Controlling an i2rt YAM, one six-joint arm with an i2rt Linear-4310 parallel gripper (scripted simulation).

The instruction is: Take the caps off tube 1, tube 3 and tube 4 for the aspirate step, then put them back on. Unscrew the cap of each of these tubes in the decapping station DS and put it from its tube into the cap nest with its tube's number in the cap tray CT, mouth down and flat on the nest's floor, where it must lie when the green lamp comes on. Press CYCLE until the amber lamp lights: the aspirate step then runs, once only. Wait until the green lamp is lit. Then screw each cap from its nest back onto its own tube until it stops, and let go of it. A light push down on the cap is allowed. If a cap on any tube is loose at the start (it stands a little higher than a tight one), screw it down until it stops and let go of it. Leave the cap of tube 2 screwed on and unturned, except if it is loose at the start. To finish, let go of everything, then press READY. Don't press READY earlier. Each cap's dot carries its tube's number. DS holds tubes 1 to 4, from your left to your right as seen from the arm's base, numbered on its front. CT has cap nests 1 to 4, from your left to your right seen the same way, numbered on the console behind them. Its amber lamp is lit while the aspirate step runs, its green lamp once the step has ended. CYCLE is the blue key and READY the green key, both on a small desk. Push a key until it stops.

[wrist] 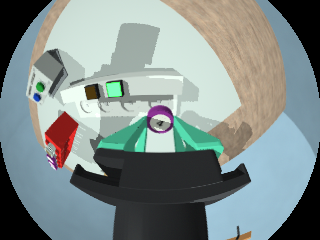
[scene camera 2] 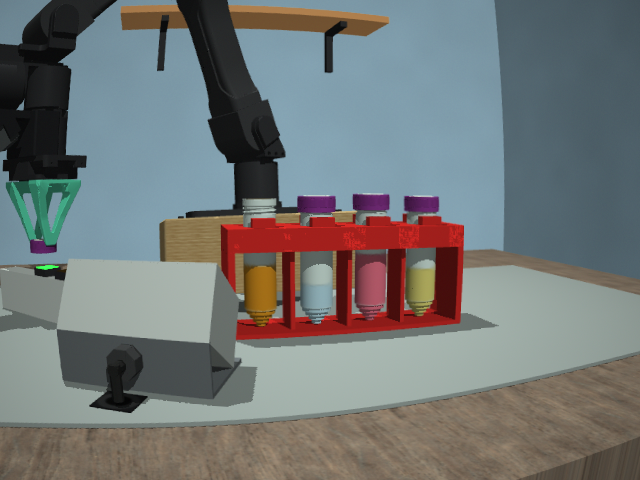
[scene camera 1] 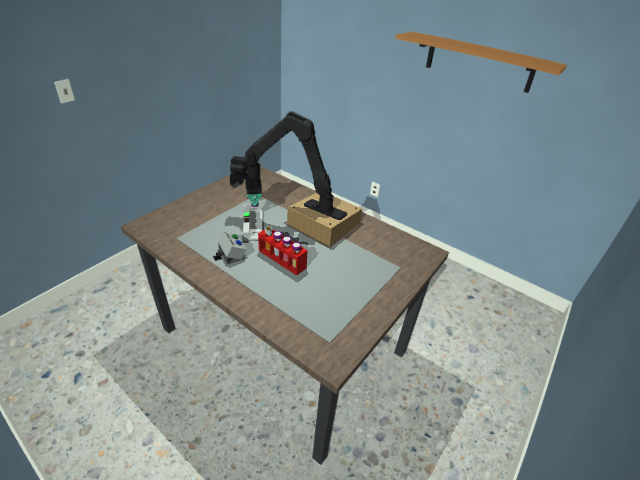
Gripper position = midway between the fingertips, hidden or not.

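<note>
There is my gripper (scene camera 2: 42, 244), and I find it again in the wrist view (wrist: 160, 119). I can also see a grey key desk (wrist: 45, 70). As for the grey mat (scene camera 2: 518, 325), it is visible to me, and the wrist view (wrist: 90, 46) has the mat too.
</note>
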